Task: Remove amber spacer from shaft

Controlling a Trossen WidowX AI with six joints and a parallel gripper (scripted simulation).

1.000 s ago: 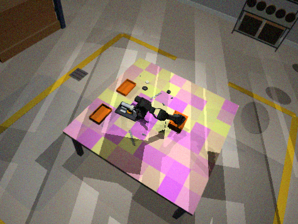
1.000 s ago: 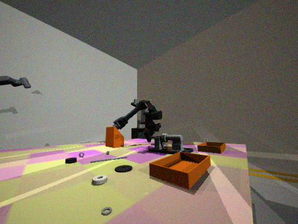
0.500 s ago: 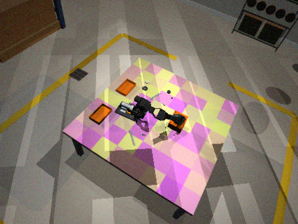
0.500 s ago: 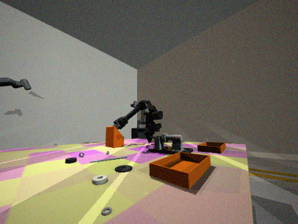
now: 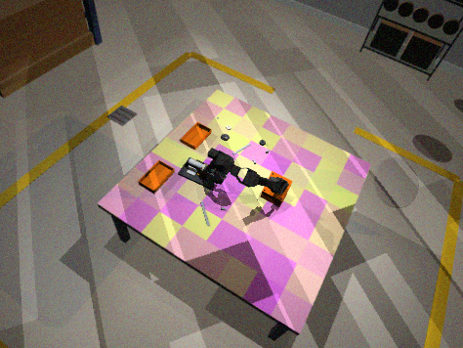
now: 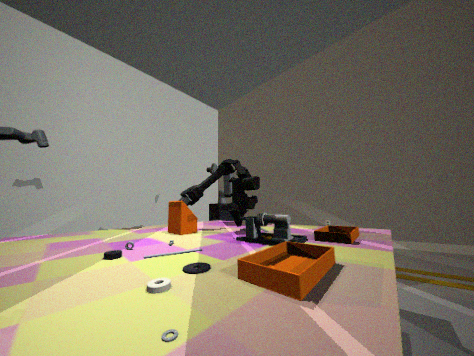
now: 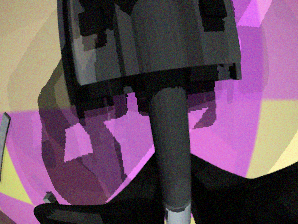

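Now: the grey shaft 60 mm ahead of my gripper tip, 30 mm above it and 20 mm to the left of it. Also, from my gripper tip: black disc (320 mm to the right, 230 mm ahead, 40 mm below); then amber spacer (140 mm ahead, 30 mm to the left, 30 mm below).
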